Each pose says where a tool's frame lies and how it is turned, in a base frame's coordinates. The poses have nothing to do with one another.
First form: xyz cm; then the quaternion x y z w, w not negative.
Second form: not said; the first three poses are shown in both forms.
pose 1, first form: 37.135 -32.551 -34.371 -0.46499 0.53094 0.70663 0.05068
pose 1, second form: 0.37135 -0.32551 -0.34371 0.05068 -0.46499 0.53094 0.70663
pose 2, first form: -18.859 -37.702 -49.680 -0.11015 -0.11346 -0.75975 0.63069
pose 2, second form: -0.18859 -0.37702 -0.49680 0.63069 -0.11015 -0.11346 -0.75975
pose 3, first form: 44.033 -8.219 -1.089 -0.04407 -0.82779 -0.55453 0.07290
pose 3, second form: 0.44033 -0.08219 -0.01089 0.07290 -0.04407 -0.82779 -0.55453
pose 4, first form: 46.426 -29.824 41.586 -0.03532 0.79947 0.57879 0.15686
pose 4, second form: 0.46426 -0.29824 0.41586 0.15686 -0.03532 0.79947 0.57879
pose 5, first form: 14.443 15.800 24.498 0.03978 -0.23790 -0.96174 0.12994
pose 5, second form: 0.14443 0.15800 0.24498 0.12994 0.03978 -0.23790 -0.96174
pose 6, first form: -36.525 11.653 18.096 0.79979 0.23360 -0.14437 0.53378
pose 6, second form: -0.36525 0.11653 0.18096 0.53378 0.79979 0.23360 -0.14437
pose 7, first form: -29.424 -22.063 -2.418 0.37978 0.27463 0.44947 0.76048
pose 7, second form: -0.29424 -0.22063 -0.02418 0.76048 0.37978 0.27463 0.44947
